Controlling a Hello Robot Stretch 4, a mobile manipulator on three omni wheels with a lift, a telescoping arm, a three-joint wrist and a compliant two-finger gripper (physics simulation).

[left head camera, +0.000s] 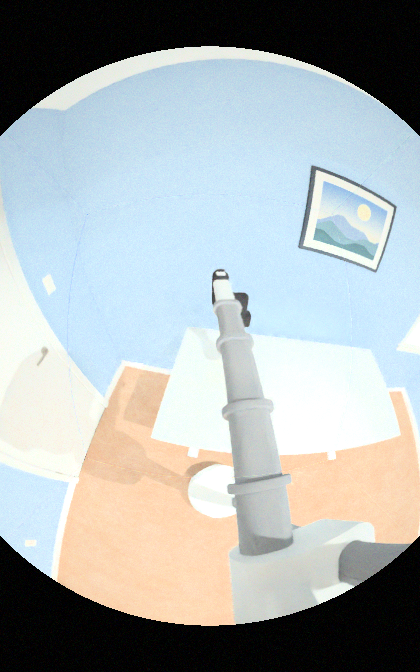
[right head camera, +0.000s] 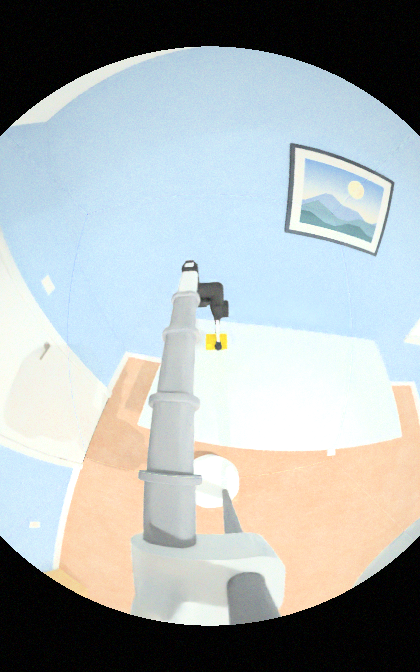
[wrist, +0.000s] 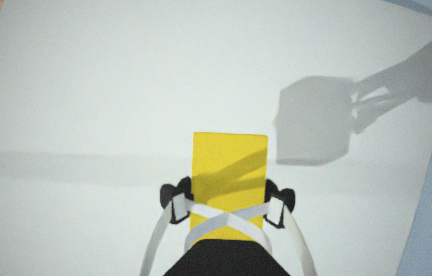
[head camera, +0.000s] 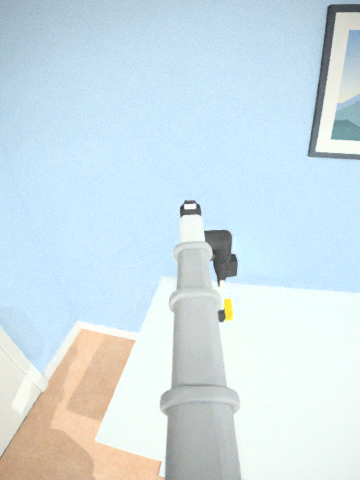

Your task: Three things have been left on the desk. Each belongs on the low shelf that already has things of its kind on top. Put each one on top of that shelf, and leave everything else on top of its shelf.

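Places are measured from the robot's base along level axes (x ahead, y left, z up), in metres.
Pixels of known places: gripper, fingertip midpoint: [wrist: 227,193] [head camera: 219,311].
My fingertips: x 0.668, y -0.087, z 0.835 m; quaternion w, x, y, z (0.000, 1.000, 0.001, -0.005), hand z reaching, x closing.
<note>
Behind a point stands the place of what it marks.
A yellow box-shaped block [wrist: 229,160] {x 0.669, y -0.052, z 0.868 m} [right head camera: 210,342] [head camera: 229,309] {x 0.649, y -0.119, z 0.867 m} is between the two fingertips of my gripper [wrist: 227,193] {x 0.667, y -0.087, z 0.835 m} [right head camera: 218,346]. The fingers touch its left and right sides, so the gripper is shut on it. The block is held above the white desk [wrist: 90,90] {x 0.445, y 0.031, z 0.692 m} [head camera: 300,360] {x 0.531, y -0.376, z 0.692 m} [left head camera: 310,395] [right head camera: 300,390]; its shadow lies apart from it on the desk top, to the right in the wrist view. In the left head view the arm hides the block and the fingertips. The low shelves and the other things left on the desk do not show.
A round white stool-like disc [left head camera: 211,492] [right head camera: 215,480] stands on the floor in front of the desk. The blue wall [head camera: 125,150] {x 1.097, y 0.253, z 1.326 m} rises behind the desk and carries a framed picture [left head camera: 347,220] [right head camera: 340,200]. A pale door [left head camera: 35,400] is at the left.
</note>
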